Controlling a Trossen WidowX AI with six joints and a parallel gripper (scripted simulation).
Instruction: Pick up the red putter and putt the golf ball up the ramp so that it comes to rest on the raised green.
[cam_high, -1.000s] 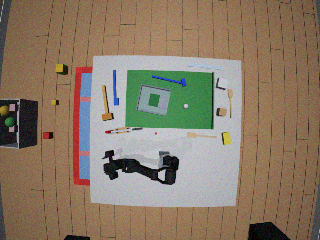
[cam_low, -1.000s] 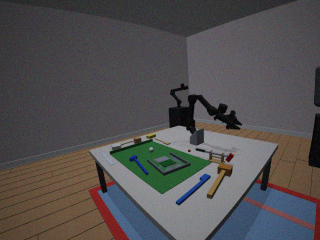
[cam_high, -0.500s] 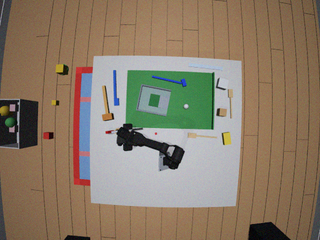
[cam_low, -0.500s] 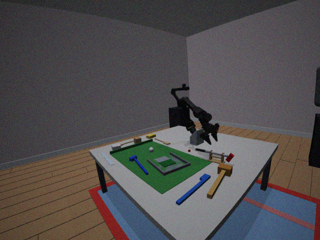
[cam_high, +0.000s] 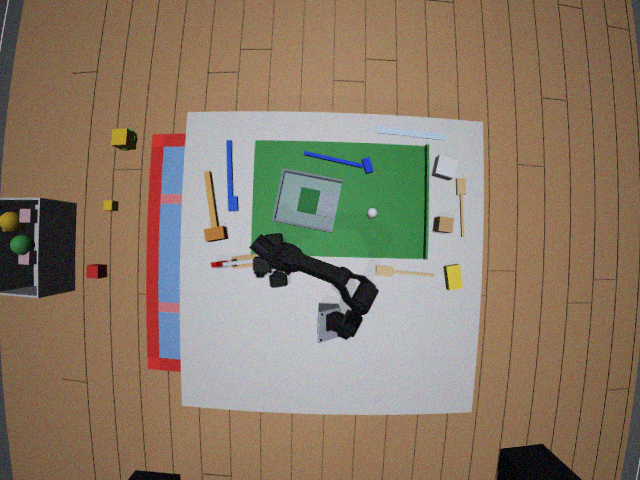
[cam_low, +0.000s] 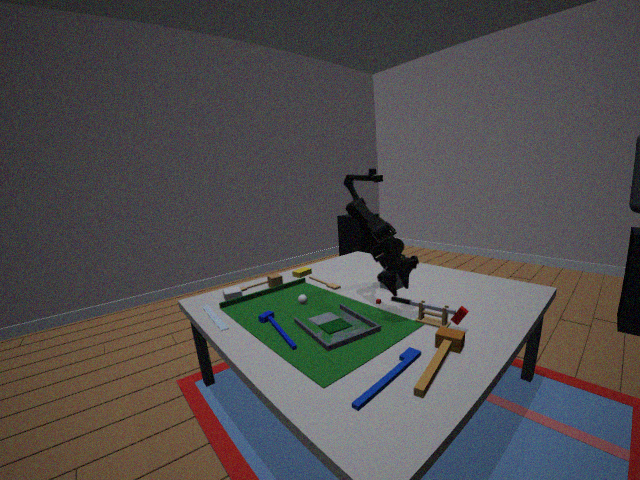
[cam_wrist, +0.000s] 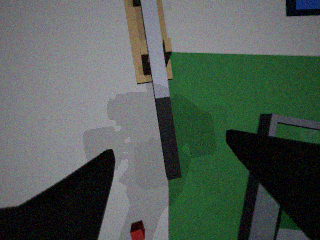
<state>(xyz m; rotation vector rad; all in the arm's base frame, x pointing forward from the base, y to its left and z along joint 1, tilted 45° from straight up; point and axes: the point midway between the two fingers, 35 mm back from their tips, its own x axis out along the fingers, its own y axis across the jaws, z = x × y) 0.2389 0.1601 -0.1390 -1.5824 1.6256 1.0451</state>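
Now: the red putter 1 cm behind my gripper tip, 11 cm to the left of it and 4 cm below it. From my gripper tip the other things lie so: green mat (24 cm ahead, 27 cm to the right, 9 cm below); tiny red cube (4 cm behind, 14 cm to the right, 9 cm below); wooden rack (1 cm behind, 13 cm to the left, 6 cm below).
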